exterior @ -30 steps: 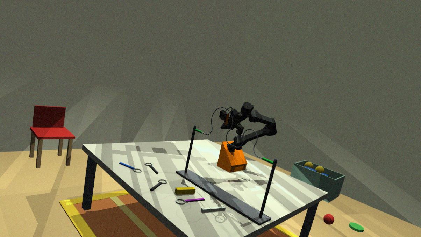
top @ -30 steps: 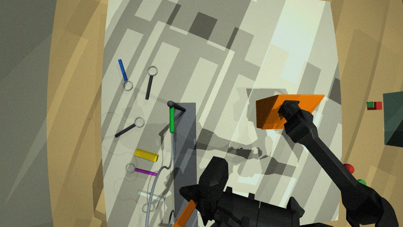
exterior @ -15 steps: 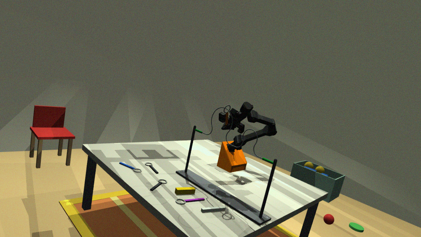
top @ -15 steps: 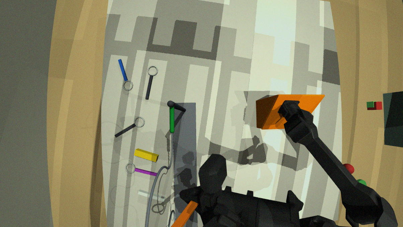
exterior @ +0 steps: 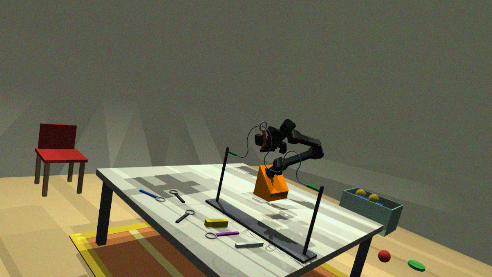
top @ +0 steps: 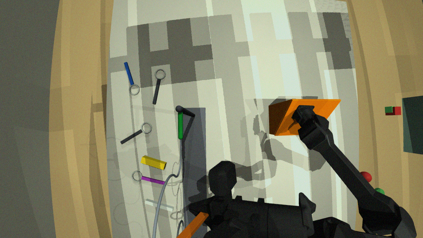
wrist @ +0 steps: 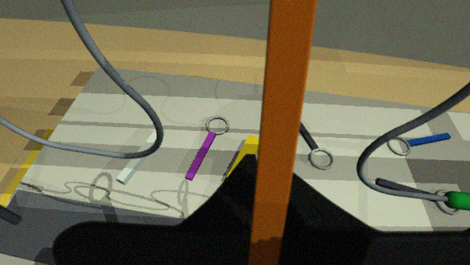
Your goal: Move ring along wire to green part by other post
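My gripper tip is now 90 mm below the ring with orange handle and 10 mm short of it. From my gripper tip the other things lie so: ring with black handle (360 mm to the right, 360 mm below, 200 mm ahead); ring with purple handle (360 mm below, 260 mm ahead, 100 mm to the left); yellow block (350 mm below, 210 mm ahead, 10 mm to the left).
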